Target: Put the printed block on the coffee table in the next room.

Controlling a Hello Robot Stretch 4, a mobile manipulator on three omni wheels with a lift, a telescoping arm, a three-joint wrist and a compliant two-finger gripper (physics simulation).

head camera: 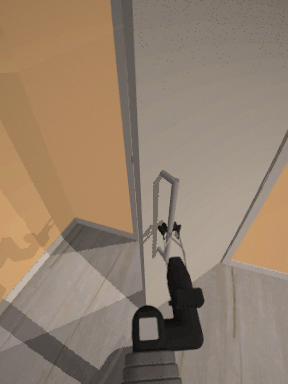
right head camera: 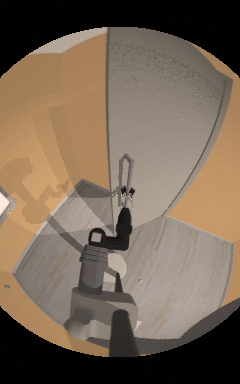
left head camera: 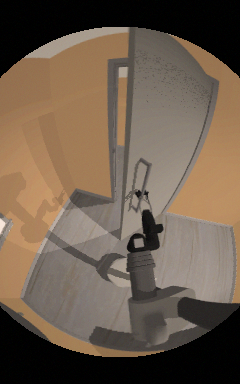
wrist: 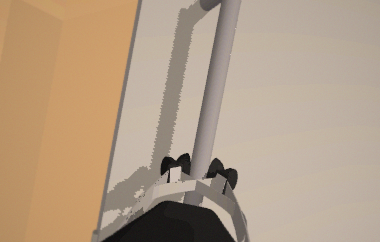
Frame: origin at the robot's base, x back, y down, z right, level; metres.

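Where they show: gripper, fingertip midpoint: [head camera: 168,223] [right head camera: 127,187] [left head camera: 140,189] [wrist: 199,168]; robot's base at its link origin: [right head camera: 110,266] [left head camera: 123,271].
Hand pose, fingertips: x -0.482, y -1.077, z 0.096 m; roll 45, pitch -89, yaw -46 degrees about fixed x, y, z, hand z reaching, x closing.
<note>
Each offset is from my fingertips to the top centre of the thing. "*": to the spot under its first point. Level surfaces: height alone.
My gripper [head camera: 170,230] [left head camera: 142,194] [right head camera: 128,191] [wrist: 199,168] is shut on the upright bar of the door handle {* dy -0.140, dx +0.037, dz -0.003 m} [head camera: 173,200] [left head camera: 146,175] [right head camera: 131,172] [wrist: 215,90], near its lower part, with one dark fingertip on each side. The grey door [head camera: 210,125] [left head camera: 170,125] [right head camera: 160,125] [wrist: 300,125] stands ajar; in the left head view a narrow opening shows between its left edge and the door frame [left head camera: 112,125]. The printed block and the coffee table do not show in these views.
Orange walls [head camera: 65,125] [left head camera: 80,150] [right head camera: 85,125] stand left and right of the door. Grey wood-look floor {dy +1.104 m} [head camera: 240,310] [left head camera: 200,255] [right head camera: 170,270] lies below. A tiny pale object {dy +1.076, dx +0.676, dz +0.325 m} [right head camera: 140,280] is on the floor right of the arm. Shadows of the robot fall on the left wall and floor.
</note>
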